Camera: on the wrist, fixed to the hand. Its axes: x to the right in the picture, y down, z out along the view.
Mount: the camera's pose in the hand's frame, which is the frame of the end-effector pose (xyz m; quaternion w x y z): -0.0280 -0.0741 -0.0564 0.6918 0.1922 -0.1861 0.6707
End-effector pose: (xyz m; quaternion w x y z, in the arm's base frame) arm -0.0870 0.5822 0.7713 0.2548 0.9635 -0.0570 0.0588
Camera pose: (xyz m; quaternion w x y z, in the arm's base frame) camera -0.1090 0.6765 0.7801 0.0590 -0.6882 0.7218 -0.0432
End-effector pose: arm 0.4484 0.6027 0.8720 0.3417 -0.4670 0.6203 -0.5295
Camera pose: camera 0.4220 0.6479 0.9540 0.7967 0.0601 0.5770 -0.1694
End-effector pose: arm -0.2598 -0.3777 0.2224 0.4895 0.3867 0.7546 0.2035
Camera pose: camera -0.3326 -0.4414 0.2126 0.2683 0.9056 0.2107 0.2521
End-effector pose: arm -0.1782 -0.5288 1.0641 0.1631 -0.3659 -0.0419 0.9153
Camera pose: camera -0.1008 -0.4705 1.0559 0.4385 0.0795 -0.3620 -0.8187
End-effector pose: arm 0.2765 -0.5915 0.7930 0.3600 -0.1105 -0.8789 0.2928
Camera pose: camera 0.3371 -0.6379 0.8532 0.0897 0.5422 0.5446 -0.6335
